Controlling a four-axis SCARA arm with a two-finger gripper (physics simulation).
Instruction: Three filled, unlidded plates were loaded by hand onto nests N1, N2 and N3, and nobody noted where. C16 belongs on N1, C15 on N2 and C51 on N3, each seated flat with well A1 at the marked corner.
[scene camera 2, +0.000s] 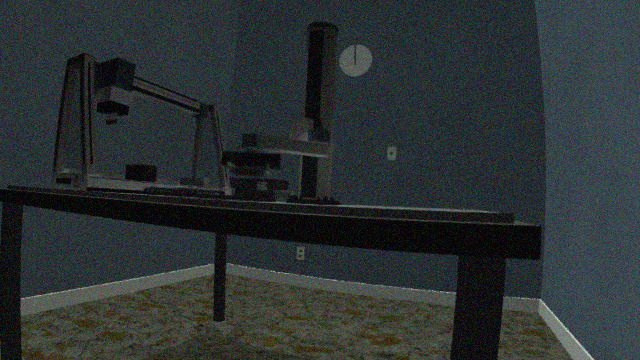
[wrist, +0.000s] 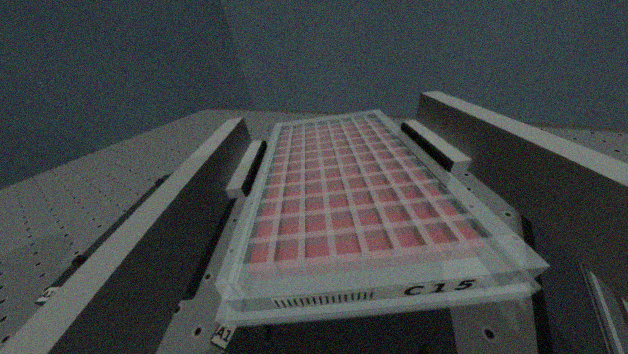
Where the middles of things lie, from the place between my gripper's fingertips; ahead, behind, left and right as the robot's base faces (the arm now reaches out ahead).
The plate C15 (wrist: 348, 217) lies 2 cm below my hand, 2 cm behind it and 1 cm to the right of it. Round my hand: nest N1 (wrist: 193, 285): 16 cm to the left, 9 cm below, 6 cm behind.
